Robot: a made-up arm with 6 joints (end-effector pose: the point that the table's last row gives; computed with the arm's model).
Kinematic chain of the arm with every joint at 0, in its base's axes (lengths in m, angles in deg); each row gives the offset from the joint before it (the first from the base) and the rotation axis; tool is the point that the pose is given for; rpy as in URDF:
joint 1: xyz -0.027 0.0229 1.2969 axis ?
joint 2: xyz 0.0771 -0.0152 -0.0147 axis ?
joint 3: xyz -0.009 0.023 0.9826 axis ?
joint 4: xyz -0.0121 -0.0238 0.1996 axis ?
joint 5: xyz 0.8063 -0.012 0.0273 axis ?
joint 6: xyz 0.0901 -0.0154 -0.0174 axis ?
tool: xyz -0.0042 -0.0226 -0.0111 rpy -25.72 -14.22 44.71
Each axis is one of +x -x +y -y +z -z.
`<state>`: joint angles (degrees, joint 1 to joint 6).
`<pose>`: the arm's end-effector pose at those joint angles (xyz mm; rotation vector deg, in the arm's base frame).
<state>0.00 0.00 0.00 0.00 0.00 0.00</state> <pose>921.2 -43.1 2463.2 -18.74 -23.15 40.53</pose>
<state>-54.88 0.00 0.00 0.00 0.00 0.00</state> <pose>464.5 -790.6 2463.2 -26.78 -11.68 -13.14</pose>
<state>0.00 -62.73 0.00 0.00 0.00 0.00</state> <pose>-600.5 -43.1 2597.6 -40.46 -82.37 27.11</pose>
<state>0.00 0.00 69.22 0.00 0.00 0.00</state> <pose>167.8 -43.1 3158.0 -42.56 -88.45 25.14</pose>
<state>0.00 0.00 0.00 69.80 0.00 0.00</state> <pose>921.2 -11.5 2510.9 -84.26 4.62 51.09</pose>
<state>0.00 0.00 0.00 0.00 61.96 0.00</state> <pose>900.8 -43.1 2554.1 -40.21 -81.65 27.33</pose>
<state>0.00 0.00 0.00 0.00 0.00 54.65</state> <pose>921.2 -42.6 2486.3 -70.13 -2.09 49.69</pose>
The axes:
joint 1: +z
joint 2: +y
joint 3: -y
joint 4: -x
joint 5: -y
joint 6: -x

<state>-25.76 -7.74 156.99 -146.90 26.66 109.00</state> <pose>-880.6 401.4 2365.3 -53.93 -164.87 28.62</pose>
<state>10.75 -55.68 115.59 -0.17 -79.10 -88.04</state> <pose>-1516.0 -293.3 1812.5 56.06 -124.20 74.92</pose>
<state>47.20 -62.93 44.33 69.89 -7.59 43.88</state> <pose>-890.8 -950.7 2485.7 -86.00 -61.46 -33.92</pose>
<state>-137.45 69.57 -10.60 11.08 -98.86 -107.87</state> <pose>-986.9 -809.8 924.4 -86.50 -36.86 93.70</pose>
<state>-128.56 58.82 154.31 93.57 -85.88 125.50</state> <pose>-464.0 -409.3 2581.0 79.96 121.18 -67.08</pose>
